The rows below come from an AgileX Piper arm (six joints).
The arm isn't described. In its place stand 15 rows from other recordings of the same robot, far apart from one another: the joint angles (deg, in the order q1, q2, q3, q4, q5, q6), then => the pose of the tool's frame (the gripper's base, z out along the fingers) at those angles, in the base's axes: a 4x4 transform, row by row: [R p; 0 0 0 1], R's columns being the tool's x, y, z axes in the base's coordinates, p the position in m.
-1.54 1.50 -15.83 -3.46 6.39 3.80 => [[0.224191 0.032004 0.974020 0.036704], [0.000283 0.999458 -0.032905 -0.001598], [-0.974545 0.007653 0.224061 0.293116], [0 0 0 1]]
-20.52 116.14 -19.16 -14.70 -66.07 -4.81 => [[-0.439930 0.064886 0.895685 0.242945], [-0.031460 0.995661 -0.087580 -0.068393], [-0.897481 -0.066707 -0.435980 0.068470], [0 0 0 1]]
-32.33 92.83 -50.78 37.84 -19.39 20.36 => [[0.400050 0.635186 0.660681 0.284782], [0.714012 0.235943 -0.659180 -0.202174], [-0.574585 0.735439 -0.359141 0.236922], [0 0 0 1]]
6.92 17.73 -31.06 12.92 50.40 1.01 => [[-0.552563 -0.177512 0.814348 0.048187], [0.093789 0.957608 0.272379 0.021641], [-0.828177 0.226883 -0.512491 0.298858], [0 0 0 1]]
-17.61 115.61 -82.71 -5.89 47.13 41.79 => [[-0.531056 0.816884 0.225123 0.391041], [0.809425 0.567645 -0.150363 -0.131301], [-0.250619 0.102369 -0.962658 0.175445], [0 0 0 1]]
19.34 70.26 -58.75 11.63 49.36 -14.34 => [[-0.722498 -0.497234 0.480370 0.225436], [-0.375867 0.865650 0.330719 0.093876], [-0.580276 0.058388 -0.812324 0.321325], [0 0 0 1]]
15.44 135.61 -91.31 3.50 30.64 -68.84 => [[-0.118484 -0.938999 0.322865 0.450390], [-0.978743 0.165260 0.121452 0.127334], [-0.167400 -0.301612 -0.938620 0.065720], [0 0 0 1]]
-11.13 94.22 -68.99 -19.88 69.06 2.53 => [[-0.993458 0.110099 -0.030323 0.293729], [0.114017 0.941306 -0.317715 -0.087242], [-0.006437 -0.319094 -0.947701 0.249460], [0 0 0 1]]
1.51 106.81 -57.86 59.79 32.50 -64.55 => [[-0.830388 -0.380394 0.407132 0.351351], [-0.163079 0.864622 0.475221 0.051530], [-0.532786 0.328223 -0.780005 0.152973], [0 0 0 1]]
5.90 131.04 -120.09 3.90 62.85 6.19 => [[-0.935365 0.005351 0.353642 0.495937], [0.042509 0.994338 0.097389 0.056787], [-0.351119 0.106127 -0.930297 0.221847], [0 0 0 1]]
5.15 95.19 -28.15 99.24 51.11 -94.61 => [[-0.853330 -0.400236 0.334126 0.230568], [0.033784 0.597065 0.801481 0.090975], [-0.520276 0.695215 -0.495972 0.144435], [0 0 0 1]]
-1.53 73.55 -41.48 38.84 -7.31 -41.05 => [[-0.368184 0.085314 0.925830 0.274527], [-0.032587 0.993985 -0.104554 -0.014597], [-0.929182 -0.068665 -0.363190 0.277178], [0 0 0 1]]
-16.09 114.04 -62.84 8.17 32.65 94.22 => [[0.438375 0.873725 0.210790 0.345596], [0.891802 -0.452027 0.018994 -0.092424], [0.111878 0.179657 -0.977347 0.110460], [0 0 0 1]]
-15.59 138.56 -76.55 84.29 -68.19 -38.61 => [[-0.083604 0.996274 0.021188 0.379717], [0.258781 0.042239 -0.965012 -0.193226], [-0.962311 -0.075196 -0.261348 0.058812], [0 0 0 1]]
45.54 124.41 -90.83 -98.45 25.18 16.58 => [[0.339595 -0.337524 0.877925 0.375573], [-0.938709 -0.180331 0.293778 0.328042], [0.059160 -0.923882 -0.378077 0.199094], [0 0 0 1]]
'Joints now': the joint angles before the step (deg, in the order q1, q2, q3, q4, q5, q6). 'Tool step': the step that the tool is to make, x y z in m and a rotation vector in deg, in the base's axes. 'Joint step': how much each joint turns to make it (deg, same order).
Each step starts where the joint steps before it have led.
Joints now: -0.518 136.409 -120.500 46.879 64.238 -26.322
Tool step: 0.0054 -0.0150 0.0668 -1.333 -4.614 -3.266
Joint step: -1.401 -0.365 -14.253 -4.666 5.760 9.095
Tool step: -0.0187 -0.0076 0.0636 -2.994 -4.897 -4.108
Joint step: -0.300 -5.705 -3.853 -5.272 1.373 5.809
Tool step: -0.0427 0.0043 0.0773 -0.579 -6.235 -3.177
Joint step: 0.816 -9.725 0.021 -3.255 0.692 5.258
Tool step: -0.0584 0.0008 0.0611 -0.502 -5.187 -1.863
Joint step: 0.270 -11.898 5.365 -1.993 0.183 2.297
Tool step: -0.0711 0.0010 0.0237 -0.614 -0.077 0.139
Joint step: -0.002 -15.194 15.285 -0.318 0.069 -0.478
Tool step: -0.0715 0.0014 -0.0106 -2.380 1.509 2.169
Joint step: -0.010 -15.394 18.646 0.010 0.061 -3.711
